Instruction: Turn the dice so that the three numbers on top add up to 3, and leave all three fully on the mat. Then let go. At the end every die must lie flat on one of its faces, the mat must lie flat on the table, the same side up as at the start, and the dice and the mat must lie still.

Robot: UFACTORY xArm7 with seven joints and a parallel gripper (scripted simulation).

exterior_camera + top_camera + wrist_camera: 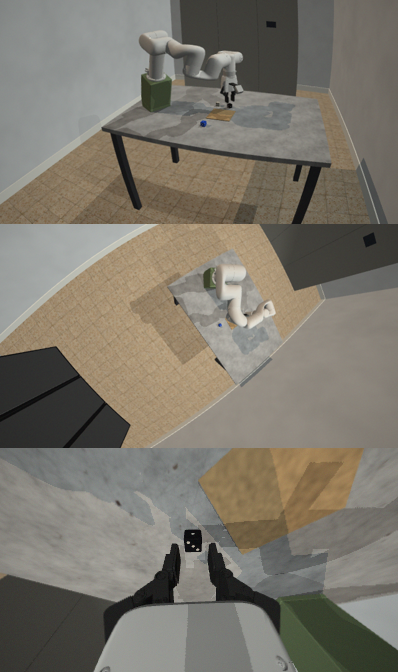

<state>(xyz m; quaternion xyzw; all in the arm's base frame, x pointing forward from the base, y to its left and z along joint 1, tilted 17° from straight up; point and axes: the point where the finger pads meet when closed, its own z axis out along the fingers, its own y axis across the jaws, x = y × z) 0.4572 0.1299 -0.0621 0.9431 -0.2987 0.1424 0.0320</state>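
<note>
My hand is 5 cm above the black die. The rest, counted from my hand: tan mat (2 cm behind, 12 cm to the right, 6 cm below); white die (8 cm behind, 1 cm to the left, 5 cm below); blue die (6 cm behind, 27 cm to the right, 5 cm below).
</note>
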